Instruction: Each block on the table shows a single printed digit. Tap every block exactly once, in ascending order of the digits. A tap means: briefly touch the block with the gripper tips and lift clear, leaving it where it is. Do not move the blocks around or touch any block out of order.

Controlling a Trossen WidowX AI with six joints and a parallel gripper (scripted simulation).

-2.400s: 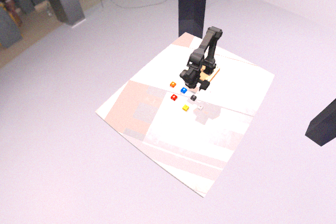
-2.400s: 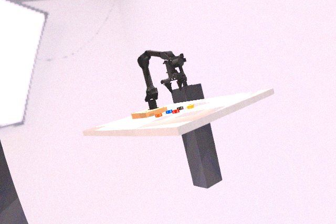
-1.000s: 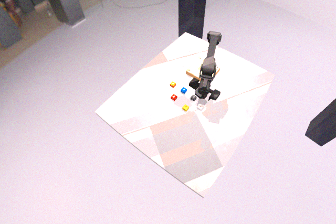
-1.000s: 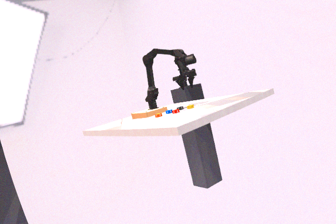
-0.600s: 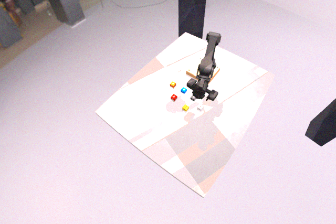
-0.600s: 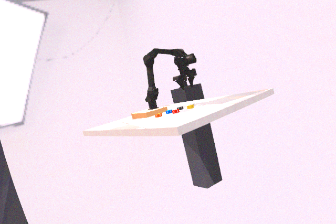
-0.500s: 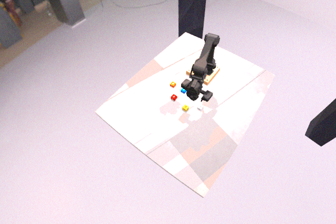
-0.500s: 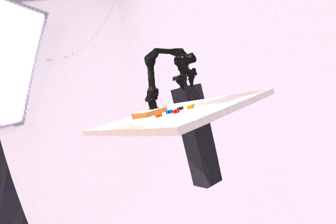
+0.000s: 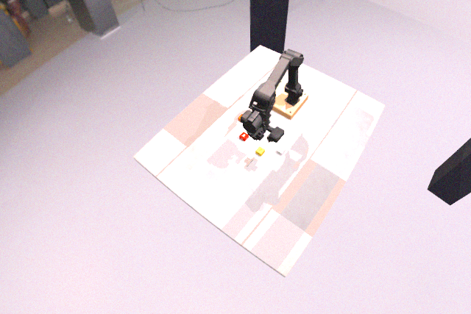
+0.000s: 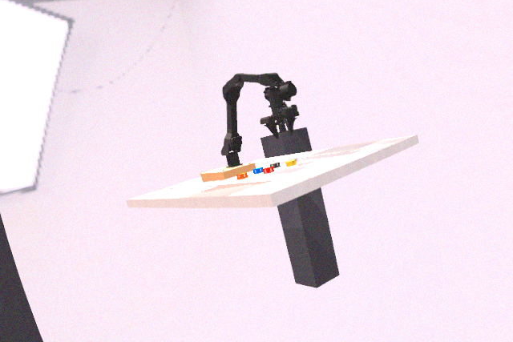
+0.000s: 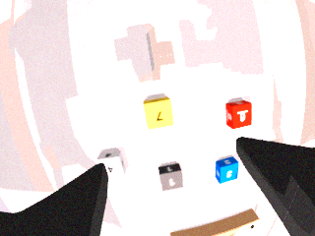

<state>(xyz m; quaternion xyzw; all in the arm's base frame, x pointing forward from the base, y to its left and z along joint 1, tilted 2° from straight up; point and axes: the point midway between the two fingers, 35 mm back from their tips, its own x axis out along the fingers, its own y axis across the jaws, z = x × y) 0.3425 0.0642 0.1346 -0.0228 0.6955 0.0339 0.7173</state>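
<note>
Now: the dark grey block 100 mm behind my gripper tip, 10 mm to the right of it and 110 mm below it. Also, from my gripper tip: white block (70 mm behind, 70 mm to the left, 110 mm below); then yellow block (110 mm below); then red block (10 mm behind, 110 mm to the right, 110 mm below).
</note>
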